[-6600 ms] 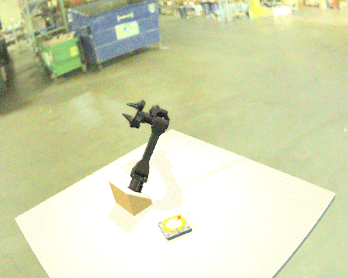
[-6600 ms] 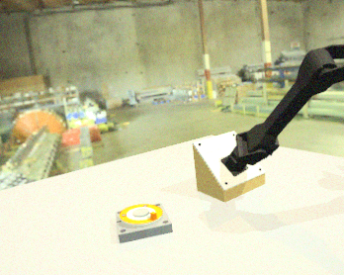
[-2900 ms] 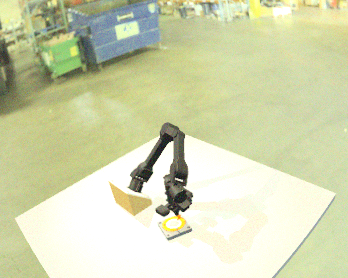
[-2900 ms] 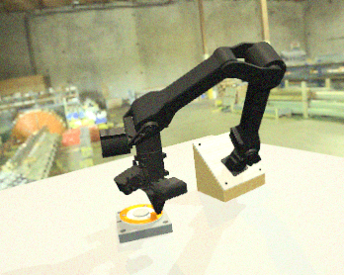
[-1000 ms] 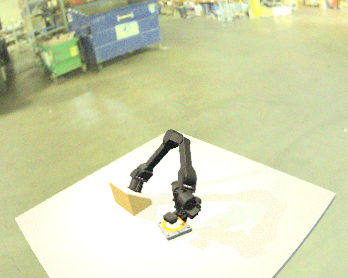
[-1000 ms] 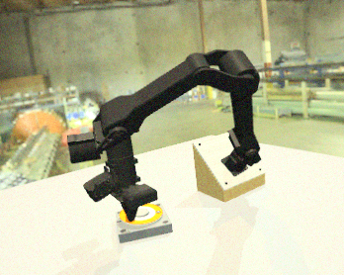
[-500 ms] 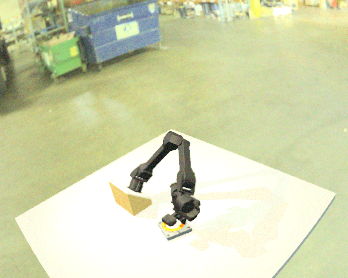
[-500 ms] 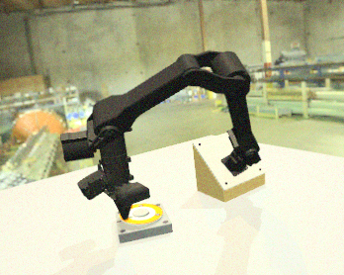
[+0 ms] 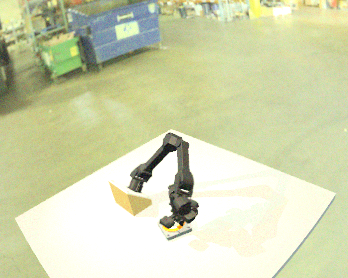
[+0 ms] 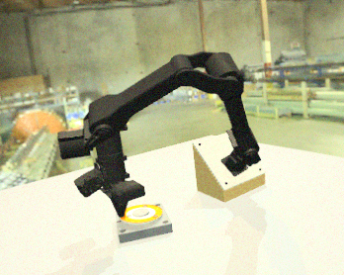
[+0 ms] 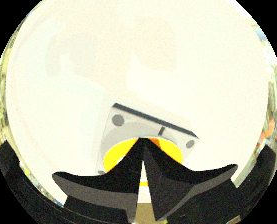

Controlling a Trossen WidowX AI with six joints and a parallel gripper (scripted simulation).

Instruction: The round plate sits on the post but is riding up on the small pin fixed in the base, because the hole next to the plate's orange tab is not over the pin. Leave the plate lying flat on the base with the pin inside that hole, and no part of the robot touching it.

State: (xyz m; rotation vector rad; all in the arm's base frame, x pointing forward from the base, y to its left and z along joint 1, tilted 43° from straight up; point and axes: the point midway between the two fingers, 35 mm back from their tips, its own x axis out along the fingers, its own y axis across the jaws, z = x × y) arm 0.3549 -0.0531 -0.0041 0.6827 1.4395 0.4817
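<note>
Now: gripper tip 50 mm past the grey square base and 20 mm above it.
</note>
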